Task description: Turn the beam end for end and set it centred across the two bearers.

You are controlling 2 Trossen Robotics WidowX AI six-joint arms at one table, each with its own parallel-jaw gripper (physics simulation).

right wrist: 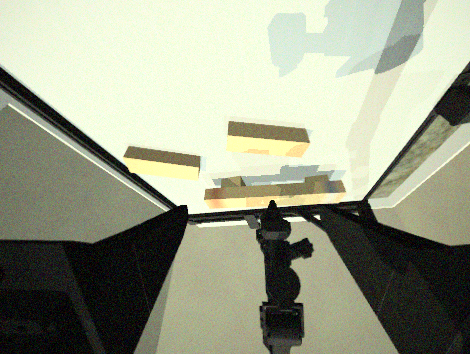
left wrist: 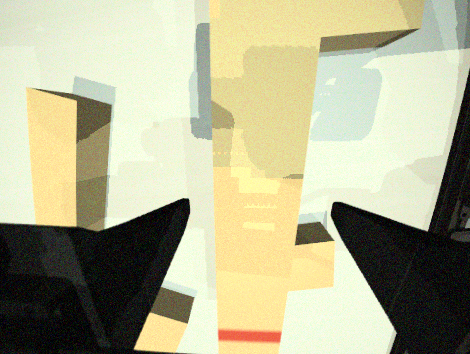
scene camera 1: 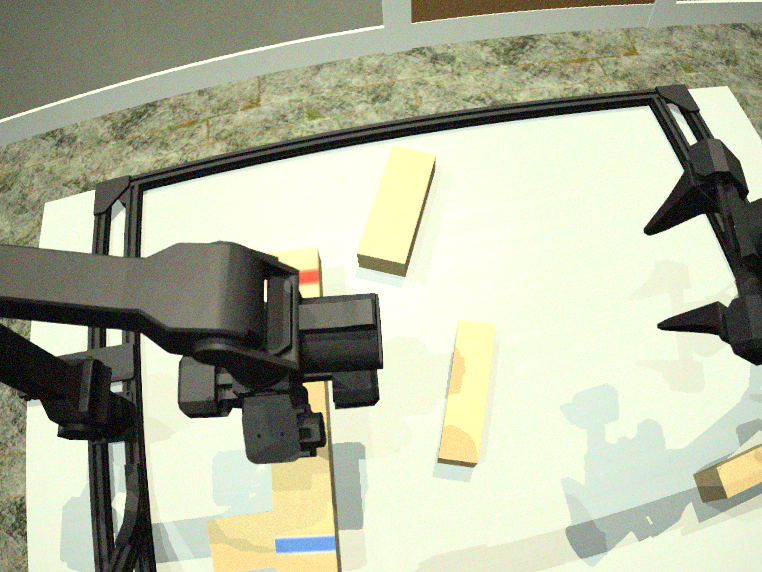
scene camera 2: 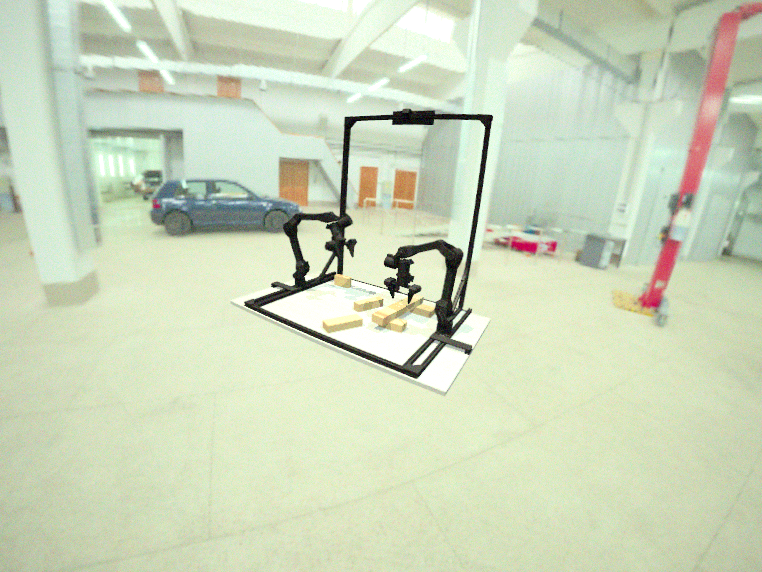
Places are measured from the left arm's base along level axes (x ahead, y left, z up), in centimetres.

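Where they show: left gripper, between the fingertips: point(right wrist: 272, 207) point(left wrist: 260, 206) point(scene camera 2: 400, 301); right gripper, between the fingertips: point(right wrist: 253, 211) point(scene camera 1: 652, 278) point(scene camera 2: 346, 258); left arm's base, origin of its link: point(scene camera 1: 111, 418) point(scene camera 2: 443, 332); right arm's base, origin of its link: point(scene camera 2: 299, 286).
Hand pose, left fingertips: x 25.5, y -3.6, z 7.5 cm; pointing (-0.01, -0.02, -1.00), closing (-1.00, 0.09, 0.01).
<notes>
Each offset is from my left fingertips to the top centre of the thing.
The long wooden beam {dx +0.0, dy +0.1, dz -1.9 cm} point(scene camera 1: 302, 486) point(scene camera 2: 384, 316) point(left wrist: 257, 250) point(right wrist: 270, 196) lies across two bearers. Its red band is toward the top in scene camera 1, its blue band toward the bottom. One bearer {dx -7.0, dy -13.9, dz -5.6 cm} point(scene camera 1: 236, 541) point(left wrist: 370, 15) point(right wrist: 316, 178) is near the blue band. The other bearer {dx -2.2, dy +10.9, dz -5.7 cm} point(left wrist: 315, 265) point(right wrist: 232, 181), near the red band, is hidden by the arm in scene camera 1. My left gripper point(scene camera 2: 401, 299) point(left wrist: 260, 206) is open above the beam, a finger toward each side; its fingers are hidden in scene camera 1. My right gripper point(scene camera 1: 653, 278) is open and empty, far from the beam.
A wide loose block {dx +16.2, dy +25.8, dz -5.6 cm} point(scene camera 1: 397, 209) point(scene camera 2: 342, 323) point(right wrist: 162, 167) and a narrower block {dx +19.1, dy -0.9, dz -5.0 cm} point(scene camera 1: 467, 394) point(scene camera 2: 368, 303) point(left wrist: 52, 160) point(right wrist: 267, 145) lie beside the beam. Another block {dx +50.5, dy -19.0, dz -3.1 cm} point(scene camera 1: 741, 471) point(scene camera 2: 342, 281) lies farther off. A black frame point(scene camera 1: 430, 124) edges the table.
</notes>
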